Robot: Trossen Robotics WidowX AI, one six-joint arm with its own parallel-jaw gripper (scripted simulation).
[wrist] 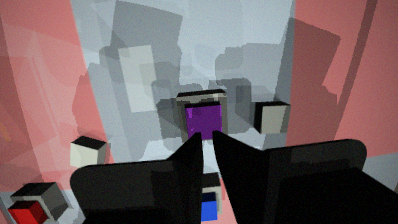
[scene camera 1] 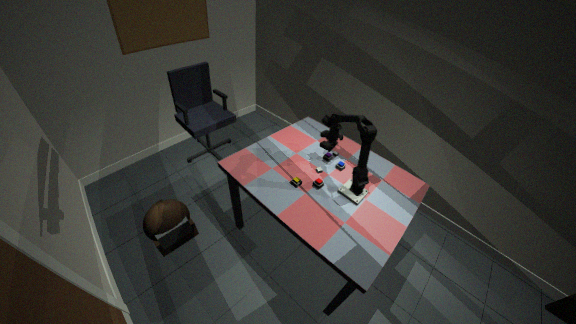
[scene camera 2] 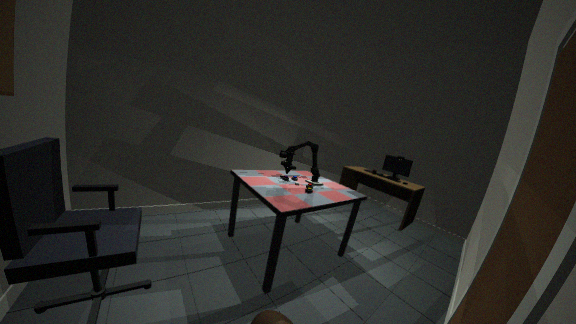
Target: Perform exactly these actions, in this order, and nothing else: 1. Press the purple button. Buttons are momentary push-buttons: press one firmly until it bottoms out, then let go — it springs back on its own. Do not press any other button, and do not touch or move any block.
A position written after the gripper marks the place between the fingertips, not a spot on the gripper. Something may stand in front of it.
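Shut and holding nothing, the gripper (wrist: pixel 206 137) is in the wrist view, and so is a purple button (wrist: pixel 205 117).
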